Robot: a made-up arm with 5 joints.
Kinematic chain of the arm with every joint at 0, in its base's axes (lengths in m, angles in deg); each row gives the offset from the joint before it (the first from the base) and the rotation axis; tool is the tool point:
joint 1: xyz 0 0 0.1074 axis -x
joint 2: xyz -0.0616 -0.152 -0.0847 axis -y
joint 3: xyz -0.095 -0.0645 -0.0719 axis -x
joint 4: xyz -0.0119 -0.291 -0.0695 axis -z
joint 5: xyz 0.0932 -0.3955 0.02 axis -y
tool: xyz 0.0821 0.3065 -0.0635
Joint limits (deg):
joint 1: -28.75..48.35
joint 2: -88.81..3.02
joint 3: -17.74..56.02
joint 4: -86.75..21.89
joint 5: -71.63..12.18
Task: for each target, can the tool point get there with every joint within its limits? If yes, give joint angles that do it. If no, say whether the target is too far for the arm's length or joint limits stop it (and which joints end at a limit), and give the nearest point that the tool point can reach.
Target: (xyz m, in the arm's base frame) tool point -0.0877 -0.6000 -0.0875
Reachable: yes | joints -0.62 -24.82 18.16 -11.51 -42.29
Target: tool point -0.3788 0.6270 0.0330
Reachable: no: joint limits stop it (at a limit: joint 1, joint 3, joint 4) | nearest point -0.2170 -0.1511 -0.2298 | short by 0.837 m
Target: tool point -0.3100 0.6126 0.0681
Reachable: no: joint limits stop it (at a limit: joint 1, joint 3, joint 4) | nearest point -0.2041 -0.1486 -0.2306 | short by 0.825 m
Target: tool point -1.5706 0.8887 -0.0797
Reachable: no: too far | nearest point -0.3114 -0.2097 -0.2000 | short by 1.675 m
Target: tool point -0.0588 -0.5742 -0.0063
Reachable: yes | joints -1.59 -41.31 34.77 -25.98 -55.47
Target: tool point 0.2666 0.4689 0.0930
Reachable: no: joint limits stop it (at a limit: joint 1, joint 2, joint 3, joint 4, joint 5) | nearest point -0.0588 -0.1215 -0.2784 | short by 0.770 m
